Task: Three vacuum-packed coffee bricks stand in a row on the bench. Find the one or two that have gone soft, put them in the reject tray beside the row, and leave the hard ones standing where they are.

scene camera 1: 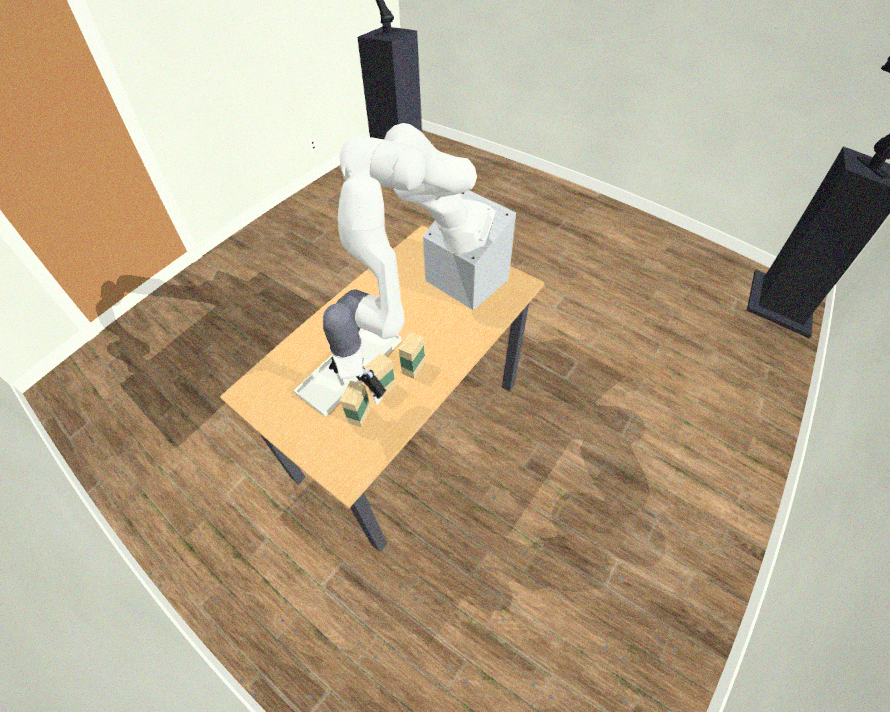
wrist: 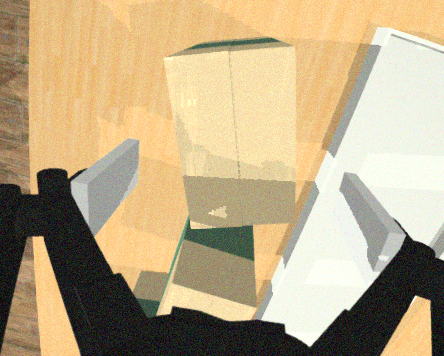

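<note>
Three tan coffee bricks with green bands stand upright in a row: the end brick farthest from the arm's base (scene camera 1: 355, 406) (wrist: 240, 115), the middle brick (scene camera 1: 383, 371) (wrist: 215, 270) and the brick nearest the base (scene camera 1: 411, 354) (wrist: 150, 292). The last two are partly hidden in the wrist view. Which are soft cannot be told by sight. The white reject tray (scene camera 1: 311, 403) (wrist: 410, 100) lies beside the row. My gripper (scene camera 1: 358, 386) (wrist: 238, 177) is open and empty over the end brick, one finger out on each side of it, the right one over the tray in the wrist view.
The wooden bench (scene camera 1: 296, 356) (wrist: 80, 75) carries the arm's grey base block (scene camera 1: 471, 270) at its far end. The bench edge runs along the left of the wrist view, with floor beyond. Dark pedestals (scene camera 1: 391, 85) (scene camera 1: 805, 245) stand away from the bench.
</note>
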